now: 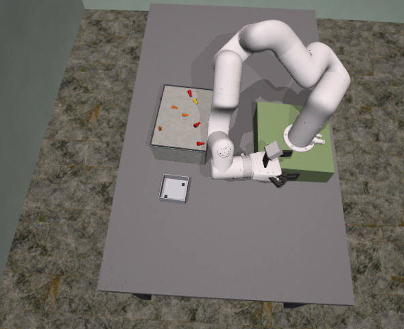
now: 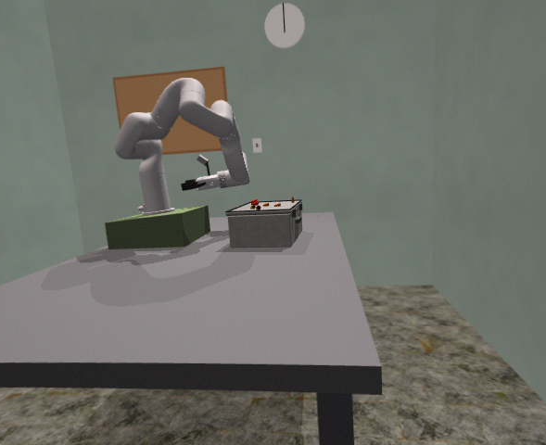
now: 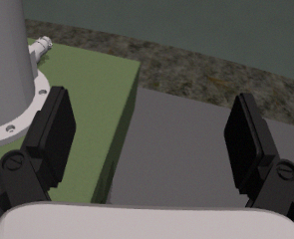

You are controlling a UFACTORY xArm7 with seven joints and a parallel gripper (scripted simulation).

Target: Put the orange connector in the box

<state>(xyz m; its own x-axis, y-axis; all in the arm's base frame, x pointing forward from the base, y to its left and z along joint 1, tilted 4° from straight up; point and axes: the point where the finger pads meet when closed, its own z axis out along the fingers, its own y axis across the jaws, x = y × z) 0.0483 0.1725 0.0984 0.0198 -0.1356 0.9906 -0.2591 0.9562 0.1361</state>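
The yellow connector lies 390 mm ahead of my hand, 270 mm to the right of it and 80 mm below it. Round my hand: tool case: 420 mm ahead, 190 mm to the right, 120 mm below.
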